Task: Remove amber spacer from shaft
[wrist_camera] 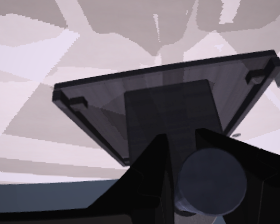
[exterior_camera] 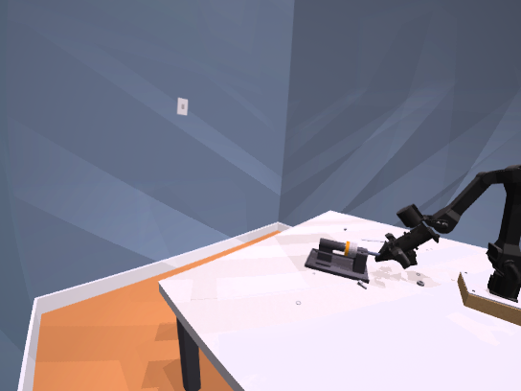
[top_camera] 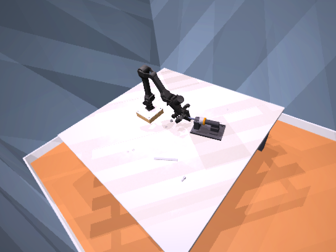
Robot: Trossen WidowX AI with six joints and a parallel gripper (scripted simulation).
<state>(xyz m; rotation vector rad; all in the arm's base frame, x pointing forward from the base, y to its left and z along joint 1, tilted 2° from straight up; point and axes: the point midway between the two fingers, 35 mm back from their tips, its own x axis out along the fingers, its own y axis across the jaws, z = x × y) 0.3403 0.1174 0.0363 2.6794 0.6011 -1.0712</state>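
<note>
Right now the shaft is 30 mm ahead of my gripper tip, 10 mm to the left of it and 20 mm above it. From my gripper tip the other things lie so: amber spacer 100 mm ahead, 50 mm to the left, 20 mm above; then pale spacer 70 mm ahead, 30 mm to the left, 20 mm above.
</note>
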